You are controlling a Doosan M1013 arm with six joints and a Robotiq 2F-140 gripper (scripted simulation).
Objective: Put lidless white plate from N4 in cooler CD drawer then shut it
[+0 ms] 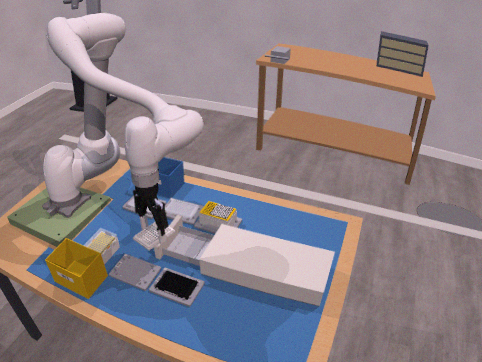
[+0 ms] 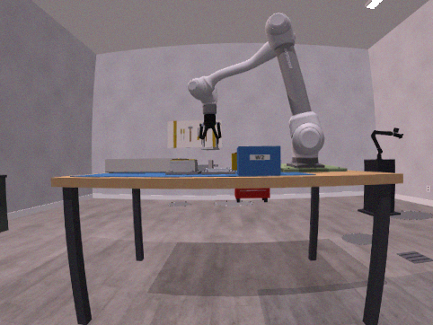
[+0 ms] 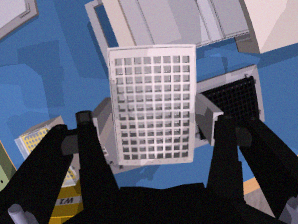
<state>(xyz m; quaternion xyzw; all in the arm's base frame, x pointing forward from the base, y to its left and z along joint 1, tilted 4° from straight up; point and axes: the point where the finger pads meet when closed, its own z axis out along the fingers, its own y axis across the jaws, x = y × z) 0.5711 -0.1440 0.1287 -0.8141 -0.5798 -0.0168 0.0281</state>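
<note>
Now: hand 120 mm short of the drawer, 110 mm to the right of it and 140 mm above it. From my hand the other things lie so: nest (60 mm behind, 80 mm to the right, 160 mm below); then black plate (110 mm ahead, 90 mm to the right, 150 mm below); then white plate (20 mm below).
</note>
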